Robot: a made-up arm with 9 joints. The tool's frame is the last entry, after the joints. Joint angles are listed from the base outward.
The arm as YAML. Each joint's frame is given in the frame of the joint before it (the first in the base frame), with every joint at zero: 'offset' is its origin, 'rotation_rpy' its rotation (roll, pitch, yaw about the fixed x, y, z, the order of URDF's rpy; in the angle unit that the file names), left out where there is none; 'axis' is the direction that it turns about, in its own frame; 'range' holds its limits. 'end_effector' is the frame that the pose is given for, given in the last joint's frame.
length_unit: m
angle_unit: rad
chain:
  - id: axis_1
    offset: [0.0, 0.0, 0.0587]
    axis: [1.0, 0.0, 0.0]
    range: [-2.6, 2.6]
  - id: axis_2
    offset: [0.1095, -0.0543, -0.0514]
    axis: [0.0, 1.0, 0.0]
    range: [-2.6, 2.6]
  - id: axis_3
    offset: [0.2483, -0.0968, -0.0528]
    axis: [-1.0, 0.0, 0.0]
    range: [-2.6, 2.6]
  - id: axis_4
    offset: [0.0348, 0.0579, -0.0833]
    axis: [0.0, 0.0, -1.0]
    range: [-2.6, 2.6]
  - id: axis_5
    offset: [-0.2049, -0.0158, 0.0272]
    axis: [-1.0, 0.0, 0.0]
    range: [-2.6, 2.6]
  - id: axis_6
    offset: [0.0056, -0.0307, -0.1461]
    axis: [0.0, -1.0, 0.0]
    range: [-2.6, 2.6]
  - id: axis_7
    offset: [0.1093, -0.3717, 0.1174]
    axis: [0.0, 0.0, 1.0]
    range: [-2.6, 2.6]
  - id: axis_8
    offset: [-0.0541, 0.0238, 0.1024]
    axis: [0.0, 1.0, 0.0]
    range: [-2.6, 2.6]
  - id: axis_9
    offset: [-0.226, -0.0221, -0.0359]
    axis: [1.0, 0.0, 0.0]
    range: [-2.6, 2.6]
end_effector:
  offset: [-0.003, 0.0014, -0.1]
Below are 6 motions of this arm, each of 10 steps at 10 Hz.
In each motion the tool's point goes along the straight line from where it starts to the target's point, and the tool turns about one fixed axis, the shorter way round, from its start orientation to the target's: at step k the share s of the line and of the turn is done. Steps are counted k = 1, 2, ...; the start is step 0. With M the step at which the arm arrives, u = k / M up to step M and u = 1 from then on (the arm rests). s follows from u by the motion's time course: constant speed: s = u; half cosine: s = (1 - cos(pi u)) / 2; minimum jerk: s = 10 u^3 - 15 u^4 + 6 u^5.
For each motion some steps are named. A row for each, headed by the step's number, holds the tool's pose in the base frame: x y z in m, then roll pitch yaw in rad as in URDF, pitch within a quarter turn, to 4 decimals.
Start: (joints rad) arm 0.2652 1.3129 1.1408 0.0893 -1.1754 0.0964 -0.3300 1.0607 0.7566
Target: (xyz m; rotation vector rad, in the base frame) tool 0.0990 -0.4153 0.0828 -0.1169 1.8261 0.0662
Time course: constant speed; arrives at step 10
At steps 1, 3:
1: 0.1363 -0.4258 0.0034 -2.3515 0.9537 3.0873
3: 0.1280 -0.4235 0.0211 -2.4886 1.0255 -3.1131

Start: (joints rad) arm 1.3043 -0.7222 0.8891 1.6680 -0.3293 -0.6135 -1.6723 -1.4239 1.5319
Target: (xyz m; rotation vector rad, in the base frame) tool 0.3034 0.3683 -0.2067 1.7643 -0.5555 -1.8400
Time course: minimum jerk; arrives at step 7
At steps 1, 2, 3, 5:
1: 0.3973 0.2330 -0.4339 0.3681 -0.2904 -2.8406
2: 0.3856 0.2498 -0.4057 0.4109 -0.1013 -2.7675
3: 0.3641 0.2807 -0.3538 0.5274 0.2349 -2.6088
5: 0.3173 0.3483 -0.2404 1.1311 0.8225 -1.9403

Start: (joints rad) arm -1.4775 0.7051 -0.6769 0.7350 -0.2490 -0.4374 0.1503 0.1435 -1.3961
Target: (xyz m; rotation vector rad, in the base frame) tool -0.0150 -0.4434 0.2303 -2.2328 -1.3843 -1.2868
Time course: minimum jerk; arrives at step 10
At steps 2, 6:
2: -0.2523 -0.0899 0.2892 -1.7999 0.0155 -1.2758
6: -0.0949 -0.3243 0.2501 -2.4673 -1.0467 -0.0121

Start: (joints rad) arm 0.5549 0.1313 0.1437 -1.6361 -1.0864 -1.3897 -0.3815 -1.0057 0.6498
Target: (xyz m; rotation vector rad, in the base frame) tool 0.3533 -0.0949 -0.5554 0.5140 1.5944 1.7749
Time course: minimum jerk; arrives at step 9
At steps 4, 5, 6, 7, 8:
4: 0.3339 -0.0597 -0.5816 1.3906 0.0059 2.0741
5: 0.3405 -0.0718 -0.5726 1.3891 0.0560 2.1640
6: 0.3465 -0.0827 -0.5645 1.3918 0.1013 2.2455
7: 0.3508 -0.0904 -0.5587 1.3959 0.1334 2.3040
8: 0.3529 -0.0942 -0.5559 1.3986 0.1490 2.3326

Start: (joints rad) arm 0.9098 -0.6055 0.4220 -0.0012 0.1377 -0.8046 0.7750 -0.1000 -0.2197
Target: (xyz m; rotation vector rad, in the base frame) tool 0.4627 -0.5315 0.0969 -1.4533 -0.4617 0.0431
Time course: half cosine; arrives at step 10
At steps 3, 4, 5, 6, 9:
3: 0.1658 -0.5158 -0.2963 -0.0278 -0.1095 0.4131
4: 0.2179 -0.5186 -0.2273 -0.2886 -0.1263 0.3796
5: 0.2757 -0.5216 -0.1508 -0.5778 -0.1542 0.3490
6: 0.3335 -0.5247 -0.0742 -0.8677 -0.1896 0.3275
9: 0.4535 -0.5310 0.0848 -1.4759 -0.2739 0.3197

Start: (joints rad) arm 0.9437 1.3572 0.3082 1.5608 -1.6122 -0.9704 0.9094 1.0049 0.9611
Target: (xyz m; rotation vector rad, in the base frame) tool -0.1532 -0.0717 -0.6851 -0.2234 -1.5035 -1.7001
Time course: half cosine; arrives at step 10
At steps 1, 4, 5, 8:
1: -0.4818 0.0704 -0.3952 2.8970 -0.1725 1.1640
4: -0.3737 0.0237 -0.4906 2.7186 -0.7083 1.6956
5: -0.3216 0.0011 -0.5365 2.4470 -0.9046 2.1067
8: -0.1854 -0.0578 -0.6567 1.3554 -0.8064 -2.7364

